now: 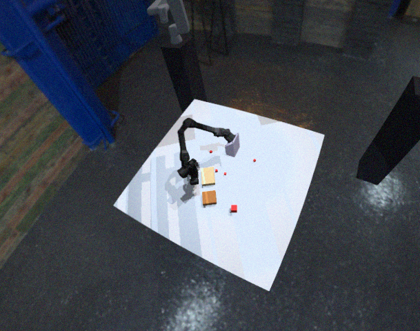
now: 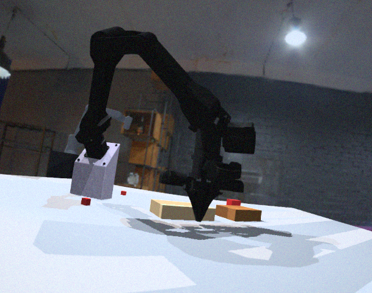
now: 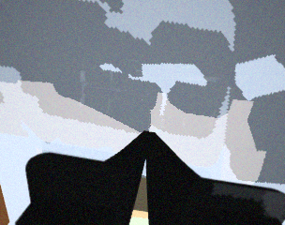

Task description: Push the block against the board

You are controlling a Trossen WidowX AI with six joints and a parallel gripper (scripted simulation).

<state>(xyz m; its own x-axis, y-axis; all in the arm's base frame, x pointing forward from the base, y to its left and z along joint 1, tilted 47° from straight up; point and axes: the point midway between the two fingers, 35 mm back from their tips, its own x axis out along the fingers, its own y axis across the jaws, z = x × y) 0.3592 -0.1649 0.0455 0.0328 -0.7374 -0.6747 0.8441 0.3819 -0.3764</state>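
Now: the tan board 80 mm to the left of my gripper tip, 50 mm behind it and 10 mm above it. From my gripper tip the other things lie so: orange square block: 170 mm to the left, 100 mm ahead, 10 mm above.
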